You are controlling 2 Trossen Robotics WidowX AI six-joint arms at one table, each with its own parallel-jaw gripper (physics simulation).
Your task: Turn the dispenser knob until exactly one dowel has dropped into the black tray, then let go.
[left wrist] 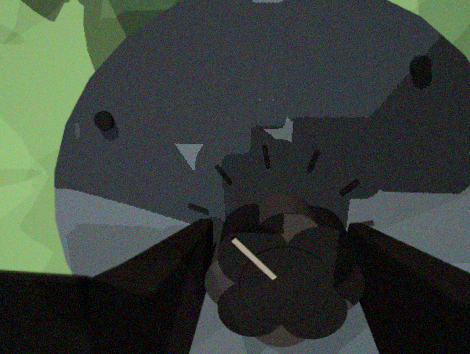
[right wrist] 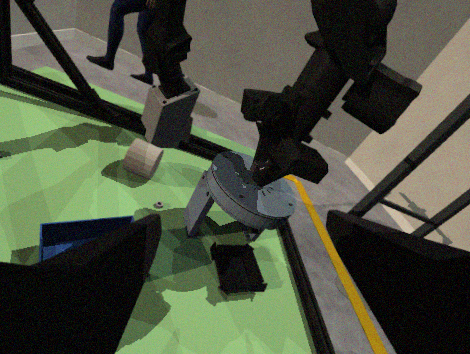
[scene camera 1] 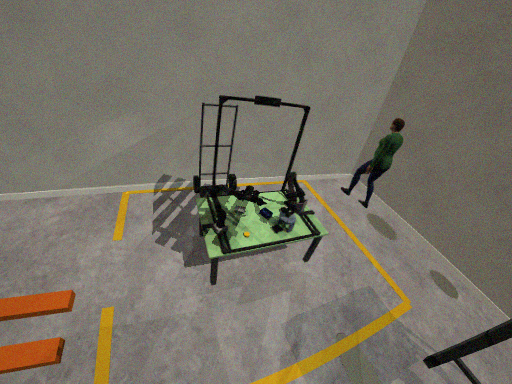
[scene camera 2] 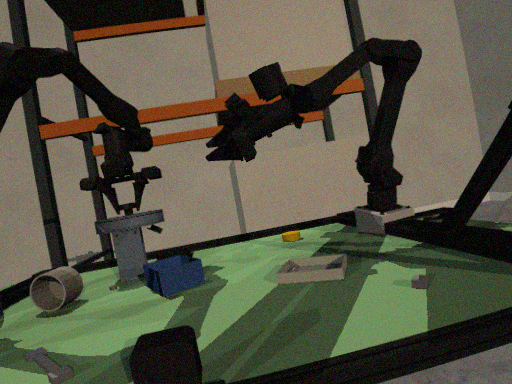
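Pixels of known places: left gripper, fingertip midpoint: (left wrist: 279, 234) (right wrist: 256, 176) (scene camera 2: 128, 212); right gripper, fingertip midpoint: (right wrist: 245, 220) (scene camera 1: 265, 202) (scene camera 2: 206, 152); left arm's base, origin of the base link: (right wrist: 174, 88) (scene camera 1: 302, 201); right arm's base, origin of the base link: (scene camera 1: 220, 225) (scene camera 2: 382, 207).
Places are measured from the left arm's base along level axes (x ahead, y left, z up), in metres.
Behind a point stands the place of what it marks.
Note:
The grey disc-shaped dispenser (scene camera 2: 129, 222) @(x 0.312, y -0.059, z -0.016 m) (right wrist: 240, 204) @(x 0.378, y -0.050, z -0.004 m) (left wrist: 198, 88) @(x 0.335, y -0.038, z 0.000 m) stands on a post near the table edge. Its black lobed knob (left wrist: 283, 270) @(x 0.333, y 0.014, z 0.029 m), marked with a cream line, sits on top. My left gripper (scene camera 2: 126, 206) @(x 0.333, y 0.015, z 0.006 m) (right wrist: 256, 176) @(x 0.333, y 0.015, z 0.006 m) (scene camera 1: 289, 211) @(x 0.333, y 0.015, z 0.006 m) comes down from above and is shut on the knob, one finger on each side. The black tray (right wrist: 238, 268) @(x 0.418, y 0.006, z -0.143 m) (scene camera 1: 277, 228) @(x 0.405, y -0.014, z -0.142 m) lies on the green table below the dispenser; I see no dowel in it. My right gripper (scene camera 2: 212, 151) @(x 0.468, y -0.187, z 0.108 m) is open and empty, held high over the middle of the table.
A blue bin (scene camera 2: 174, 274) @(x 0.316, y -0.267, z -0.113 m) (scene camera 1: 266, 212) @(x 0.305, y -0.225, z -0.139 m) sits beside the dispenser. A shallow grey tray (scene camera 2: 312, 268) @(x 0.502, y -0.416, z -0.143 m), a yellow disc (scene camera 2: 291, 236) @(x 0.678, y -0.182, z -0.133 m) (scene camera 1: 247, 234) @(x 0.696, y -0.154, z -0.126 m), a beige cylinder (right wrist: 142, 157) @(x 0.171, y -0.107, z -0.088 m), a small nut (right wrist: 158, 204) @(x 0.252, y -0.089, z -0.139 m) and a grey cube (scene camera 2: 420, 281) @(x 0.485, y -0.611, z -0.137 m) lie on the table. A person (scene camera 1: 380, 160) walks nearby.

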